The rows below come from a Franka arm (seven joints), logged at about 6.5 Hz.
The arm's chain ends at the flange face. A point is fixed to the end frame.
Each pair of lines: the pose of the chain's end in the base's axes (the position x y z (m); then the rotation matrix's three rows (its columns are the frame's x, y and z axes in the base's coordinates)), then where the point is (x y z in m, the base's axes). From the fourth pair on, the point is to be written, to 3 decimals.
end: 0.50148 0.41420 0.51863; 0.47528 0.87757 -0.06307; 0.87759 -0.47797 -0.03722; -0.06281 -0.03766 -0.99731
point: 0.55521 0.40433 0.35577
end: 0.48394 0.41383 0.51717; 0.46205 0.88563 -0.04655; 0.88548 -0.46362 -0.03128; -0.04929 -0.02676 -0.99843
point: 0.54041 0.40595 0.35513
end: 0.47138 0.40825 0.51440; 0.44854 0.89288 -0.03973; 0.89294 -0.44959 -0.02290; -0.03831 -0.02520 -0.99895
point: 0.52899 0.40272 0.35267
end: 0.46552 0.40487 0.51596; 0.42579 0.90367 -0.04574; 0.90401 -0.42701 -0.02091; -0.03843 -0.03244 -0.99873
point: 0.522 0.401 0.354
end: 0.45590 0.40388 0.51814; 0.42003 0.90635 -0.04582; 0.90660 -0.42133 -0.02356; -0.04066 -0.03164 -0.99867
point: 0.513 0.400 0.356
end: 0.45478 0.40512 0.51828; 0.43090 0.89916 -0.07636; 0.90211 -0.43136 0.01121; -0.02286 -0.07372 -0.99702
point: 0.506 0.406 0.354
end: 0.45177 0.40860 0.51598; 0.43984 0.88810 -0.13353; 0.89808 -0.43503 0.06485; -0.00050 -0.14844 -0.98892
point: 0.494 0.418 0.350
